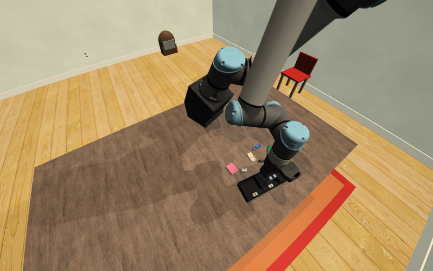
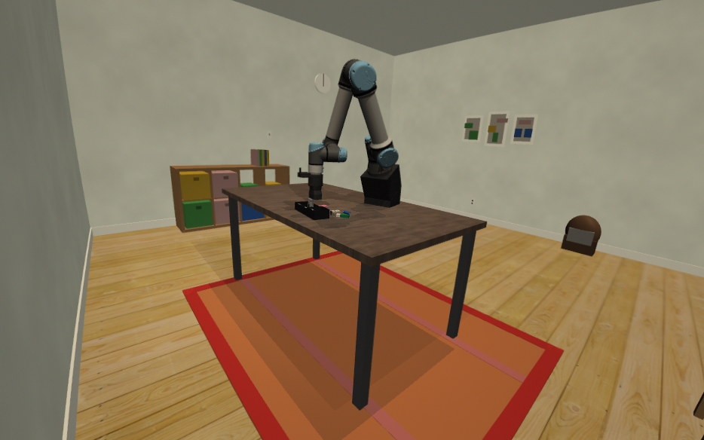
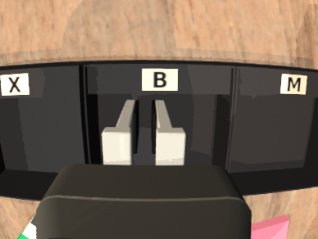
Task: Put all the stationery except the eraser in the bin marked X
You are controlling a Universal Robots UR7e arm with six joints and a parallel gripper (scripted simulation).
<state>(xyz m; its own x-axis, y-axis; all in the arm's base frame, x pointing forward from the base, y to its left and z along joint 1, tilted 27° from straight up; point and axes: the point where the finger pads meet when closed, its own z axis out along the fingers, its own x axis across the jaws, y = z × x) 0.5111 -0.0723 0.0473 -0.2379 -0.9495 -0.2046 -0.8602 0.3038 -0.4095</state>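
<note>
My hand is 10 mm to the left of the black three-part bin, 10 mm past it and 10 mm above it. Also, from my hand: domino 130 mm behind, 40 mm to the left, 30 mm below; then black bolt 90 mm behind, 60 mm to the left, 30 mm below; then pencil sharpener 110 mm behind, 40 mm to the right, 30 mm below.
</note>
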